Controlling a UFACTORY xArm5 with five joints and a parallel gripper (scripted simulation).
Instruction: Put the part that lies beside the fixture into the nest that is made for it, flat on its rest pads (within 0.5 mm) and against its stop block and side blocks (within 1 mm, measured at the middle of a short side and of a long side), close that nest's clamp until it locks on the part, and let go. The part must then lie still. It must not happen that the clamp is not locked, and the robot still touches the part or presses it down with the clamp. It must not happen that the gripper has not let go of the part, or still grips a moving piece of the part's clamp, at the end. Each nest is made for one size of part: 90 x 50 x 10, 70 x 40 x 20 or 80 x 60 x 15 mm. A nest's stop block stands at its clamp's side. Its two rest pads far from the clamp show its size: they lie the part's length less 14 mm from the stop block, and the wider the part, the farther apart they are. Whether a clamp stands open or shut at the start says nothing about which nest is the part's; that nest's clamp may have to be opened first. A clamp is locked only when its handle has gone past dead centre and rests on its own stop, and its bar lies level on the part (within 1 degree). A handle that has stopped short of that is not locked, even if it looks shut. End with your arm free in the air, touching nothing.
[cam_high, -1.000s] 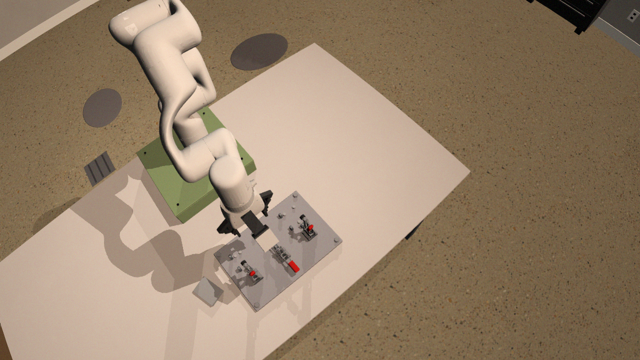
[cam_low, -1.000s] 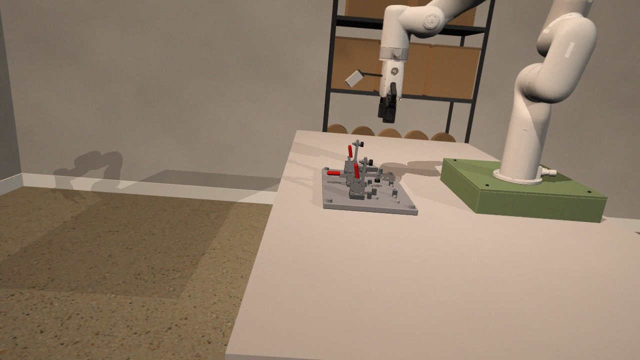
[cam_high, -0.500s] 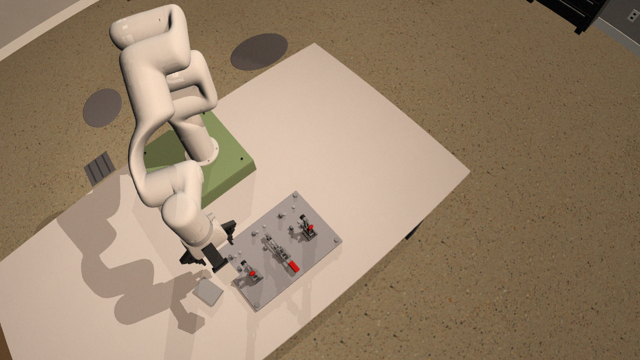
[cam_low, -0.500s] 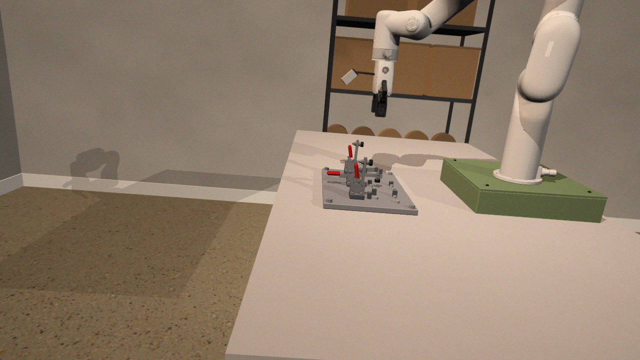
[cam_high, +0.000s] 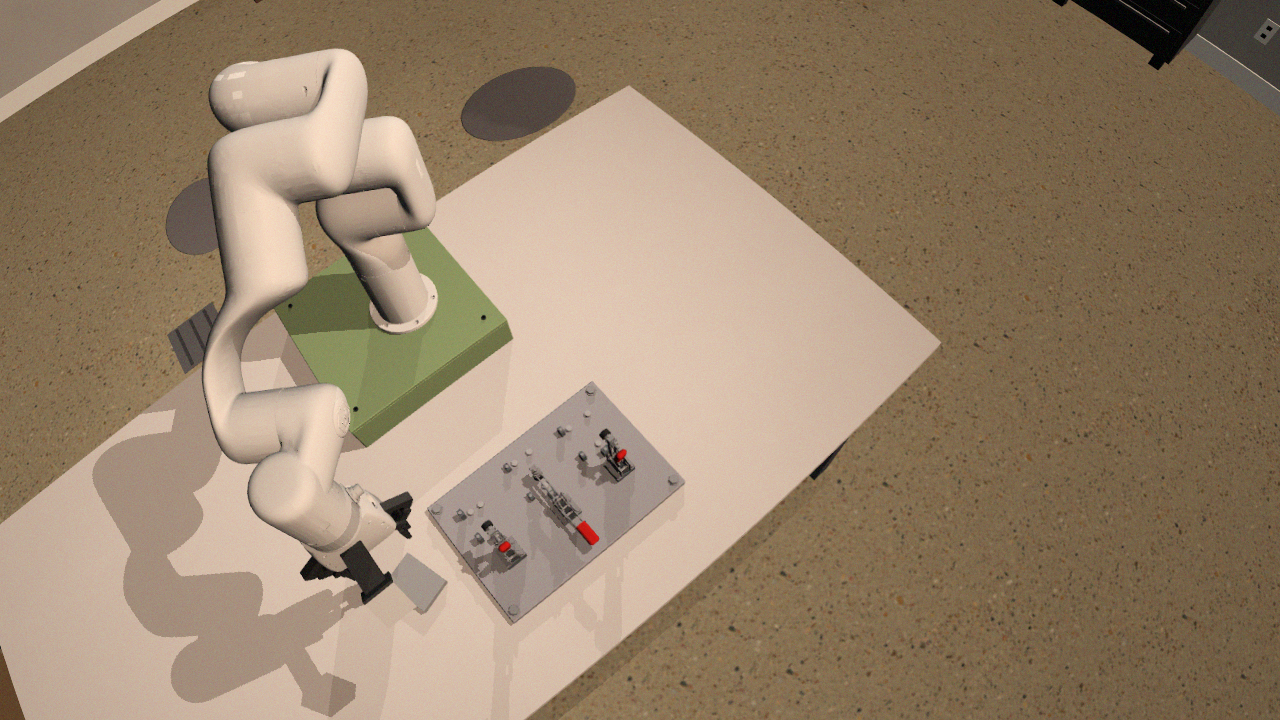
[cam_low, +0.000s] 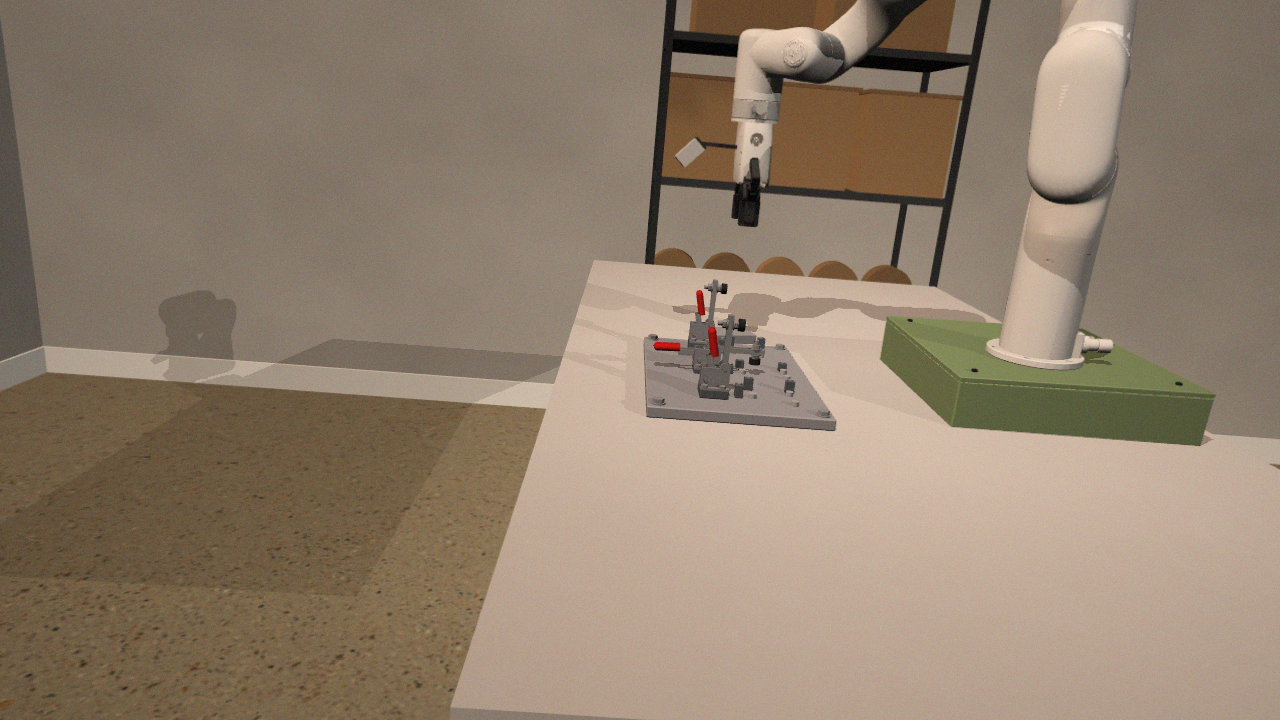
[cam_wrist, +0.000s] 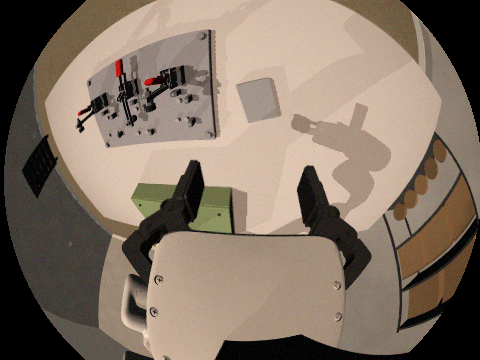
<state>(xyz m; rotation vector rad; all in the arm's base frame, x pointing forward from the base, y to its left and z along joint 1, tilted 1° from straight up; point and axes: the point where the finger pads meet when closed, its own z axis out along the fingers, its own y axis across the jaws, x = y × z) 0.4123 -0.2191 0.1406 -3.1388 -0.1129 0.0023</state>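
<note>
My hand is 1 cm to the left of the grey block and 21 cm above it. Also, from my hand: grey fixture plate 2 cm ahead, 25 cm to the left, 21 cm below.
</note>
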